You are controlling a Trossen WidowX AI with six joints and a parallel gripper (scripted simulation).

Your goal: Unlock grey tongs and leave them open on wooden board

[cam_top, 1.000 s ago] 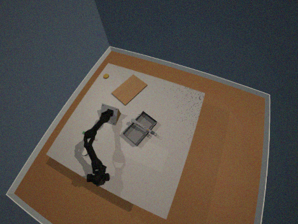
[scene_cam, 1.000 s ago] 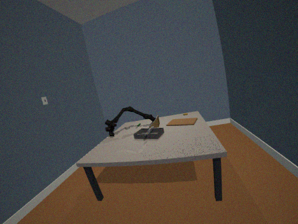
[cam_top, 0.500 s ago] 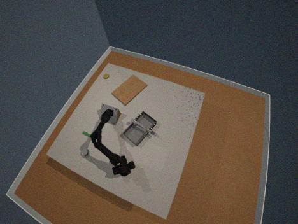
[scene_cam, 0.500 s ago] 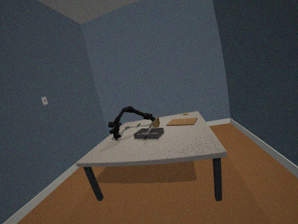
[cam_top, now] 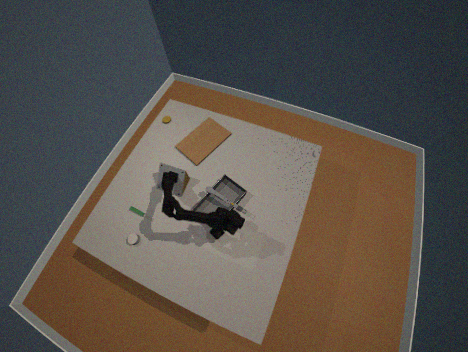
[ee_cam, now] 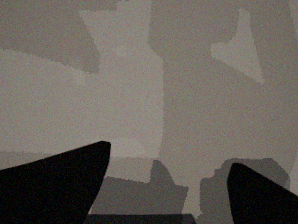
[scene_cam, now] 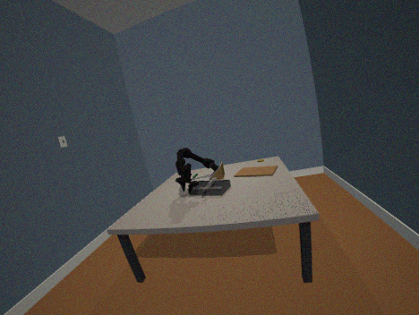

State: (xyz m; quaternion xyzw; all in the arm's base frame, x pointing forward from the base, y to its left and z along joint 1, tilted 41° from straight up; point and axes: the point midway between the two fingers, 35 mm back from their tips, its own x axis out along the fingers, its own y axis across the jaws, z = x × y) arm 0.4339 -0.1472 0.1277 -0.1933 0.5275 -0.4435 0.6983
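Right now my gripper tip is 160 mm to the right of the yellow slider, 20 mm past it and 10 mm below it. Round my gripper tip: wooden board (570 mm to the left, 390 mm behind, 50 mm below); white round object (520 mm behind, 240 mm to the right, 40 mm below); roasting tin (160 mm to the left, 100 mm behind, 30 mm below).
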